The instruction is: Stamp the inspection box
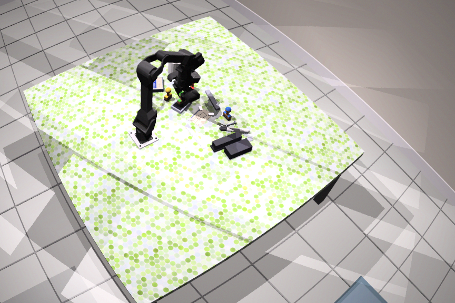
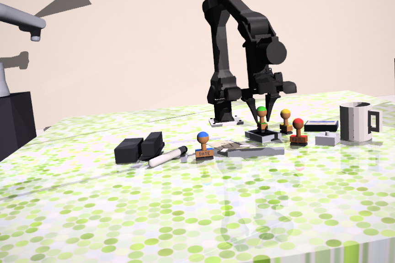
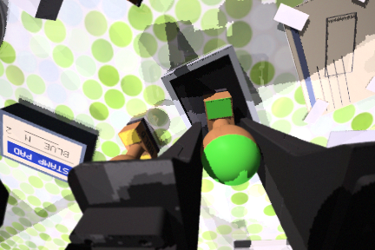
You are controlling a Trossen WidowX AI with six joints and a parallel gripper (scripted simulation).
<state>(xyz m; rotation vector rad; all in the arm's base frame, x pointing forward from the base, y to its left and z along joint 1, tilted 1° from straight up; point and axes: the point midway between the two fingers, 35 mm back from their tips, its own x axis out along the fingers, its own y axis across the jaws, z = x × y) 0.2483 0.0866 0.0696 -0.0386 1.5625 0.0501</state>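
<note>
Now: the ink pad 40 mm below my gripper tip. Round my gripper tip: yellow stamp 30 mm behind, 70 mm to the left, 20 mm below; green-knobbed pass stamp right at my gripper tip; beige card 40 mm ahead, 100 mm to the right, 40 mm below.
</note>
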